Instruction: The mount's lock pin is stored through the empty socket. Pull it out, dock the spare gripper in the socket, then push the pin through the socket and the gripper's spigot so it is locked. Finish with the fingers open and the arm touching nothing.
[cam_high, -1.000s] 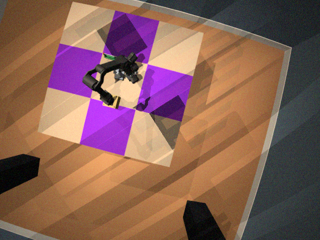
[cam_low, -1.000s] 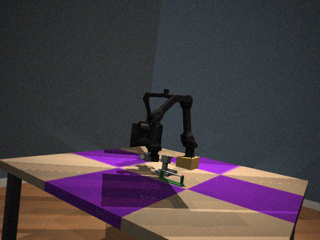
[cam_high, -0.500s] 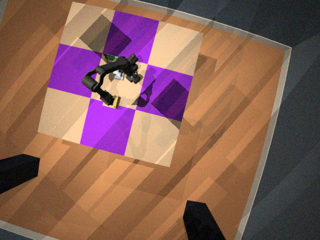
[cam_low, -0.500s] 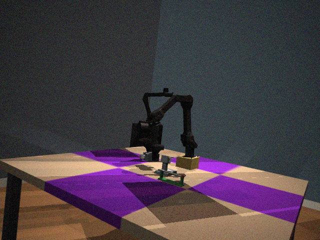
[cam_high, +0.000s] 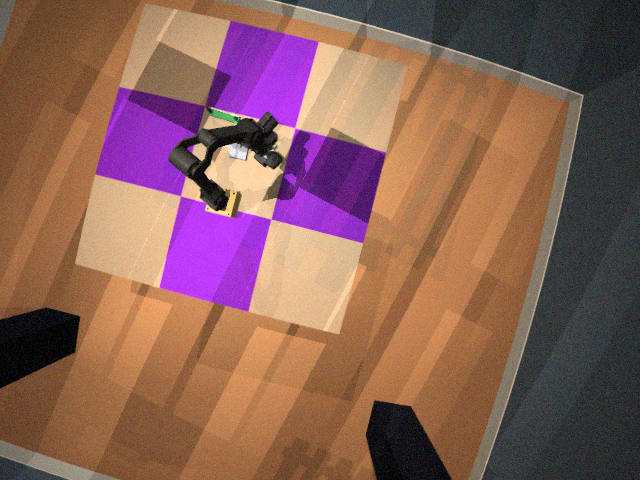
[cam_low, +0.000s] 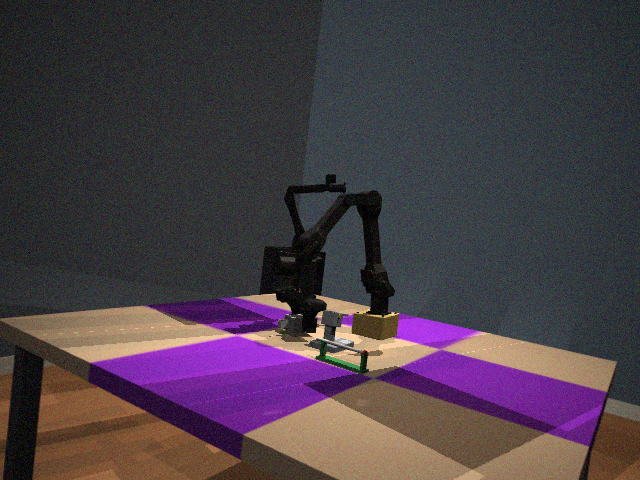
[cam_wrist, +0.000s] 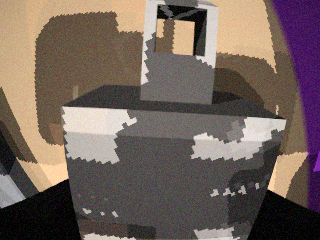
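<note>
The spare gripper lies 1 cm ahead of my gripper tip, 1 cm to the right of it and 2 cm above it. Round my gripper tip: green rack (15 cm ahead, 23 cm to the left); mount (3 cm ahead, 13 cm to the left, 3 cm above).
</note>
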